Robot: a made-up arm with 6 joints.
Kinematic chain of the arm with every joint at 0, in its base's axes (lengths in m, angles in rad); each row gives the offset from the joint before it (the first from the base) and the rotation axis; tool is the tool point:
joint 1: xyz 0 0 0.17 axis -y
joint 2: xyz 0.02 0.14 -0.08 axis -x
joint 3: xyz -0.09 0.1 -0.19 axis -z
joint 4: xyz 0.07 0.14 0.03 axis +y
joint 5: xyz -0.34 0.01 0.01 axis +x
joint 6: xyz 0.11 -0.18 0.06 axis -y
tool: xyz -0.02 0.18 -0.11
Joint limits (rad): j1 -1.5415..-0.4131 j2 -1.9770..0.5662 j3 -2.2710..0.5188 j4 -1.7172..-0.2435 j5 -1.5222..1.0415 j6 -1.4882..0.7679
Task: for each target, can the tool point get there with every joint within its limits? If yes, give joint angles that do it. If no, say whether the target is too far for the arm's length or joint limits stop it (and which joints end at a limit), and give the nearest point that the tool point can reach.
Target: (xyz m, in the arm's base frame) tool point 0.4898 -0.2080 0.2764
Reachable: no: joint limits stop it (at a limit: joint 1, joint 2, joint 3, joint 4, joint 6) | nearest point 0.3638 0.1470 0.3907 | short by 0.394 m
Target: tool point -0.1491 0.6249 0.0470
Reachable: yes | joints -0.5746 -0.8846 -0.3629 -1.4991 -1.1502 -0.2984
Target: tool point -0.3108 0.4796 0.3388
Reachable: yes | joints -0.7274 -1.5511 -1.0351 -0.6402 -1.0917 -1.2369
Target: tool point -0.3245 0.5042 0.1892
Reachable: yes | joints -1.0849 -0.3671 0.0292 -0.5614 0.3129 0.1834
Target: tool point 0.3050 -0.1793 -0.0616
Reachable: no: joint limits stop it (at a limit: joint 1, joint 2, joint 3, joint 4, joint 5, joint 6) | nearest point -0.0292 -0.1058 0.0100 | short by 0.350 m
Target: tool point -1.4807 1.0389 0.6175
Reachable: no: too far | nearest point -0.5812 0.4615 0.3390 | short by 1.105 m
